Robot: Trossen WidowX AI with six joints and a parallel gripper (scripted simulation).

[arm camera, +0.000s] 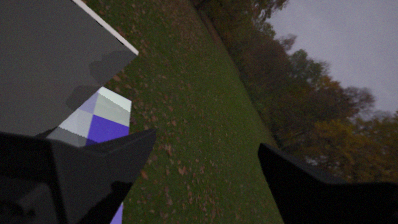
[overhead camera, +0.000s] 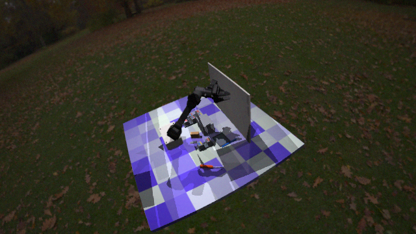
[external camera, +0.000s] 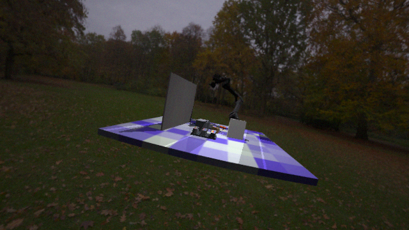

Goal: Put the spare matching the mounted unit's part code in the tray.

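My gripper tip is 130 mm past the grey spare, 630 mm to the right of it and 470 mm above it. The rest, counted from my gripper tip: dark tray (190 mm to the left, 510 mm below); tall grey panel (210 mm ahead, 350 mm to the left, 290 mm below); grey boxy unit (20 mm behind, 400 mm to the left, 460 mm below).
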